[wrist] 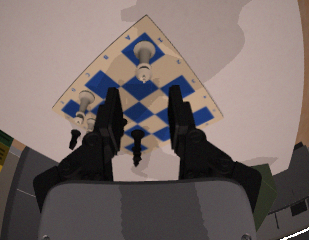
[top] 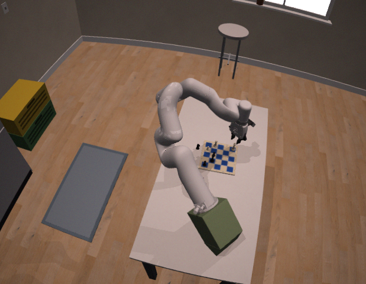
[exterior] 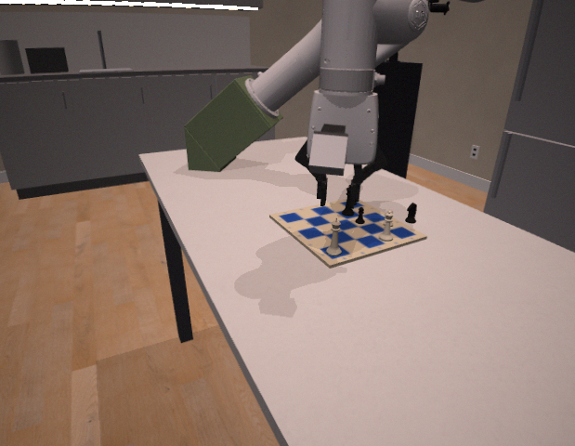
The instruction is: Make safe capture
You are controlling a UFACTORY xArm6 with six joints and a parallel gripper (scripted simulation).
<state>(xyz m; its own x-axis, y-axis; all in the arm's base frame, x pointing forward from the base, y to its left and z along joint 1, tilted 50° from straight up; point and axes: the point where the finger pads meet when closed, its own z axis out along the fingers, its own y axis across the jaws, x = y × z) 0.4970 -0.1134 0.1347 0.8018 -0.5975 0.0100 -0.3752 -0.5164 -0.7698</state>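
Now: the white piece 7 cm below my hand. Also, from my hand: black pawn 10 cm behind, 9 cm to the left, 9 cm below; blue-and-tan chessboard 11 cm below, 9 cm behind, 6 cm to the left; tall black piece 14 cm behind, 9 cm to the left, 7 cm below.
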